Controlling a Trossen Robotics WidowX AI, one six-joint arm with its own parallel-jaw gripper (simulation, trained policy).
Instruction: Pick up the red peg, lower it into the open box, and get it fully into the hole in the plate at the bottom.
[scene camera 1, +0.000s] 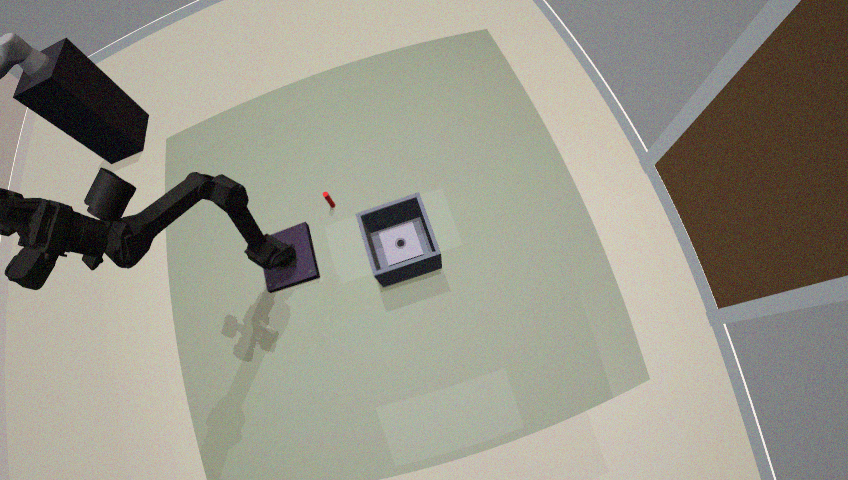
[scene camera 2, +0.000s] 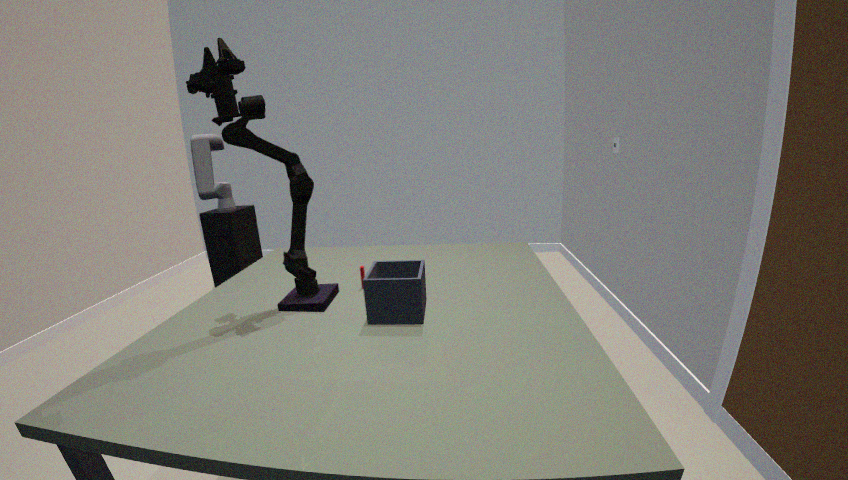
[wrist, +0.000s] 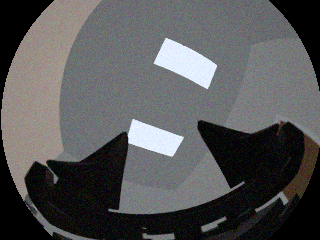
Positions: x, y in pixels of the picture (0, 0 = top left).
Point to my gripper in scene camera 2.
At 212, 42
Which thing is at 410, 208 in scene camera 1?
A dark box.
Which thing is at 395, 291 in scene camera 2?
A dark box.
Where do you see my gripper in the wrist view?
At 163, 130
